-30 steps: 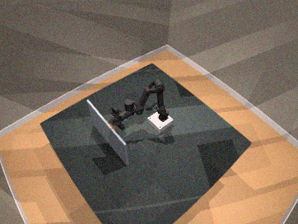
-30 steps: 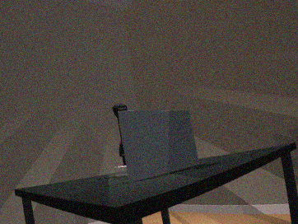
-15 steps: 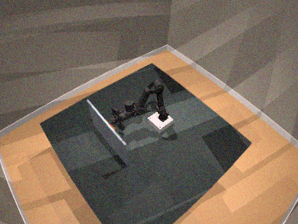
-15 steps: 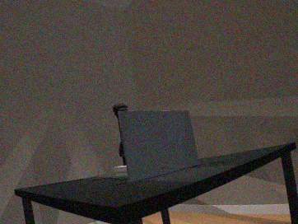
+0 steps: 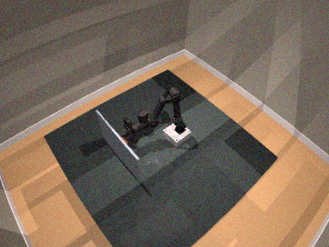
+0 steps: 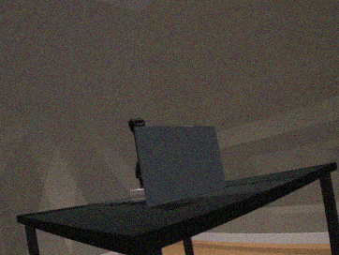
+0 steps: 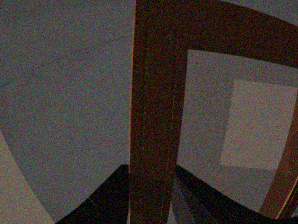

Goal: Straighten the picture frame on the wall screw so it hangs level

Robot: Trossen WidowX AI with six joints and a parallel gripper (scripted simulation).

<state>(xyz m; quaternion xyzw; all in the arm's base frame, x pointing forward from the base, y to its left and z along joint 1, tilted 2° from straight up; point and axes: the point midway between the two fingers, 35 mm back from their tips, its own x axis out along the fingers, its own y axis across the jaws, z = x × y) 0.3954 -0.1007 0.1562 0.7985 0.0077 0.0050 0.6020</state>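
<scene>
My gripper tip is 5 cm above the brown wooden picture frame, 2 cm to the right of it and 1 cm short of it. From my gripper tip the other things lie so: wall panel (6 cm below, 2 cm ahead, 1 cm to the left).
</scene>
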